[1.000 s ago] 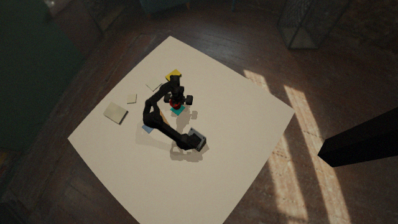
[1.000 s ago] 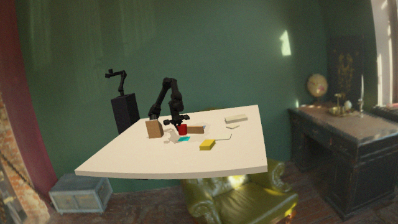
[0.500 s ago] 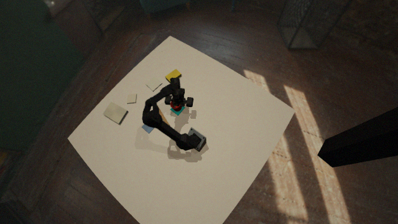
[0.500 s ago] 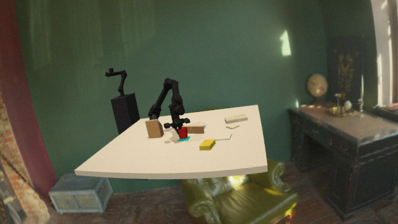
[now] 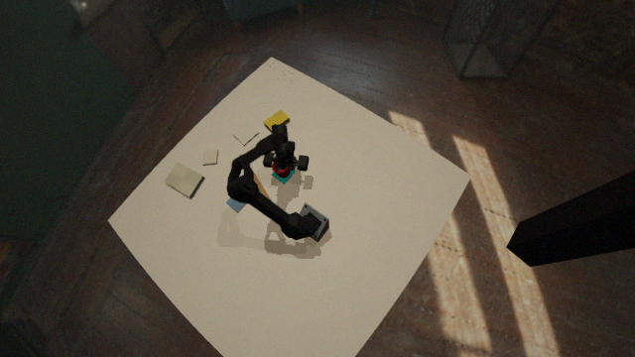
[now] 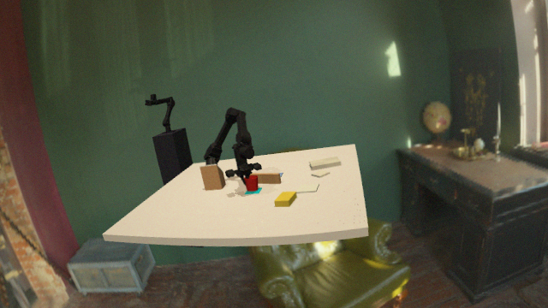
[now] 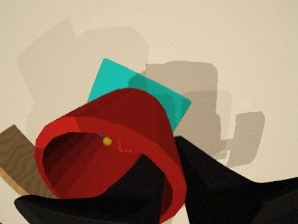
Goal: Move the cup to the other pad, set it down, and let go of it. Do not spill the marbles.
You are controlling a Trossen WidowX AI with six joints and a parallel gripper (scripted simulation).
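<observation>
Now: the yellow marble 4 cm to the left of my gripper tip, 3 cm ahead of it and 2 cm below it. From my gripper tip the other things lie so: wooden bar: 14 cm to the left, 6 cm ahead, 2 cm below; then teal pad: 5 cm below, 2 cm to the left, 2 cm ahead; then red cup: 3 cm ahead, 2 cm to the left.
</observation>
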